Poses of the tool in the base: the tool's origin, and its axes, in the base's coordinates. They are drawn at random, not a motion.
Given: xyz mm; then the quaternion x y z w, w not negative.
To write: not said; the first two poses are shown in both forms.
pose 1, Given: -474.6 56.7 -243.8 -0.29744 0.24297 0.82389 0.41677
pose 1, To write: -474.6 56.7 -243.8; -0.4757 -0.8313 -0.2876; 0.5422 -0.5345 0.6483; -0.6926 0.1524 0.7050
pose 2, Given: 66.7 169.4 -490.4 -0.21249 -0.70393 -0.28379 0.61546
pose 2, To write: 66.7 169.4 -490.4; -0.1521 0.6485 -0.7459; -0.0502 0.7486 0.6611; 0.9871 0.1380 -0.0813
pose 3, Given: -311.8 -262.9 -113.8 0.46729 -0.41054 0.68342 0.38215
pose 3, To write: -311.8 -262.9 -113.8; -0.2712 -0.9060 0.3249; 0.1387 -0.3708 -0.9183; 0.9525 -0.2040 0.2262
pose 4, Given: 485.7 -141.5 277.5 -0.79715 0.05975 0.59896 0.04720
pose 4, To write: 485.7 -141.5 277.5; 0.2754 -0.1518 -0.9493; -0.0387 -0.9884 0.1468; -0.9606 -0.0037 -0.2780
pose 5, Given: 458.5 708.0 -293.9 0.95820 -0.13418 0.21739 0.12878
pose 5, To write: 458.5 708.0 -293.9; 0.8695 -0.3131 0.3820; -0.2012 -0.9308 -0.3051; 0.4512 0.1885 -0.8723
